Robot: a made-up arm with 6 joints. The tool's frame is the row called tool.
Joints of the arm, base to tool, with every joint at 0 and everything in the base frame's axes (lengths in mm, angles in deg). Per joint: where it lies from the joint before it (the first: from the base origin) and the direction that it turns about. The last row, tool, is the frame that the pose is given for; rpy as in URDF.
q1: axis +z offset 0 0 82.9
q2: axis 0.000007 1 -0.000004 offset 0 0 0
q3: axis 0.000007 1 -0.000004 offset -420.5 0 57.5
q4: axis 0.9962 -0.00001 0.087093 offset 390.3 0 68.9
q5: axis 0.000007 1 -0.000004 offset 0 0 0
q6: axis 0.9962 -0.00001 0.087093 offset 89.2 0 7.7
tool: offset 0 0 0 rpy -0.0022 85.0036 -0.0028
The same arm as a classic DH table. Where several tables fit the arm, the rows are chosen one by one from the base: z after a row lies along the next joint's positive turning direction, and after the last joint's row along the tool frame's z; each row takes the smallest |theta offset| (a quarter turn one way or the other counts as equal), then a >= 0, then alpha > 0; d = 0 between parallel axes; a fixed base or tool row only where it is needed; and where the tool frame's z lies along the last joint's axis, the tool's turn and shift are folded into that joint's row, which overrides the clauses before.
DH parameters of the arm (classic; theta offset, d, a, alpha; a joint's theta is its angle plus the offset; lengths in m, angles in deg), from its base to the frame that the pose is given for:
q1: 0.00 0.0829 0.0000 -90.00
q2: 7.79 0.0000 -0.4244 0.00
q3: 77.22 0.0000 -0.0346 90.00
q4: 0.00 0.3948 0.0000 -90.00
q5: 0.00 0.0000 0.0001 90.00
q6: 0.00 0.0895 0.0000 0.00

